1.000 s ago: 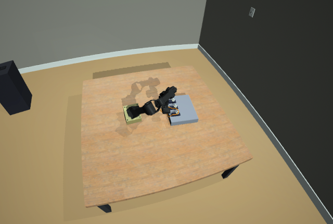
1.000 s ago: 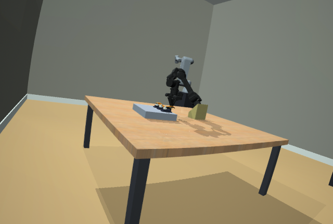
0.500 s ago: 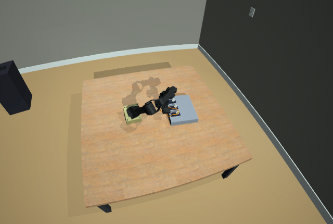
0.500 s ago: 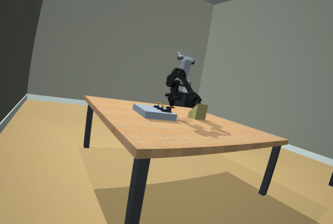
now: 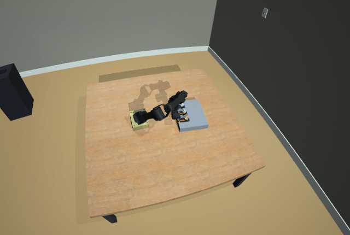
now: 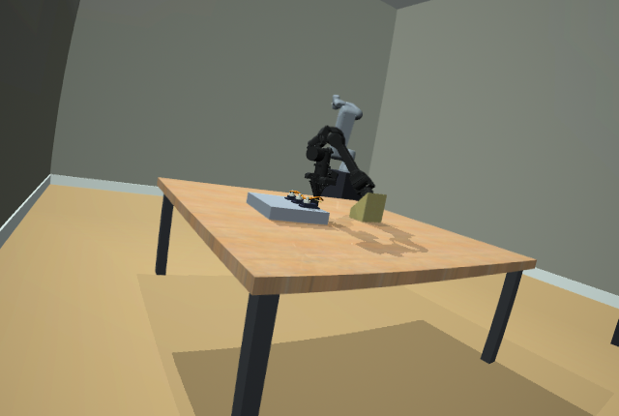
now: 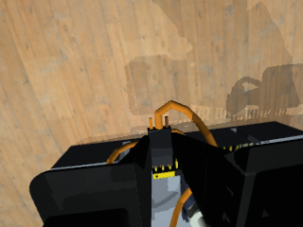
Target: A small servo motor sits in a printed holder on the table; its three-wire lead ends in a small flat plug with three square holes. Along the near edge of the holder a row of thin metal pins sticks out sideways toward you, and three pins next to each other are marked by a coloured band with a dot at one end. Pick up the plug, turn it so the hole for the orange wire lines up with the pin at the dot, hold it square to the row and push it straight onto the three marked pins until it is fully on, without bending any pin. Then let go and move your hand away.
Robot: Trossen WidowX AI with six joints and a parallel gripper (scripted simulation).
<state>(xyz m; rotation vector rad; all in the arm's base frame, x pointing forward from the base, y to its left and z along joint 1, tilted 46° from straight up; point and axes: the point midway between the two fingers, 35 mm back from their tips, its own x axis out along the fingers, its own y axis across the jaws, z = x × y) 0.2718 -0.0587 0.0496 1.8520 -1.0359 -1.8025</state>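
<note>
Now: the yellow band 30 mm ahead of my gripper tip and 10 mm to the right of it. Also, from my gripper tip: grey printed holder (200 mm ahead, 50 mm below, 10 mm to the right).
</note>
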